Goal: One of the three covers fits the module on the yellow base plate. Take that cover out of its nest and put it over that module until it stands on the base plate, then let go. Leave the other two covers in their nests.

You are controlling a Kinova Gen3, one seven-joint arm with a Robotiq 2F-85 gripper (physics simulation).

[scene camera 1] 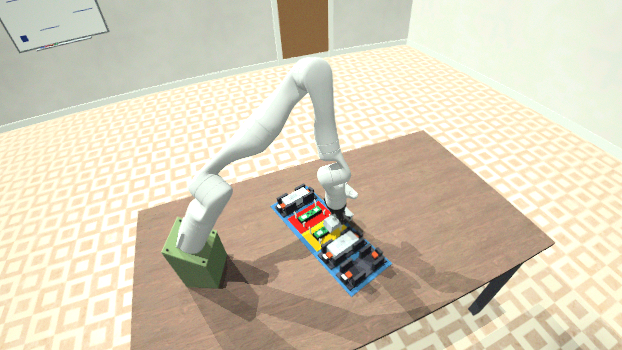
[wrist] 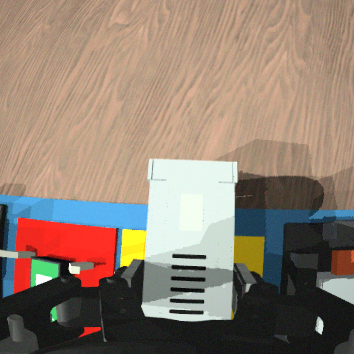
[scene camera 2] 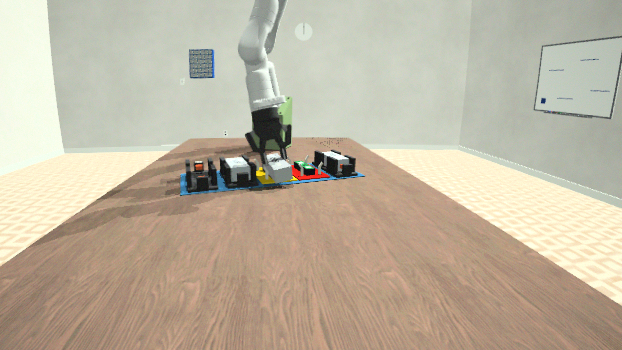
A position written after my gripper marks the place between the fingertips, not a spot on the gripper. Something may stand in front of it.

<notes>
I see my gripper (scene camera 2: 275,163), a yellow base plate (wrist: 247,249), a red base plate (wrist: 73,242) and a blue board (wrist: 298,243).
My gripper also shows in the wrist view (wrist: 187,277).
</notes>
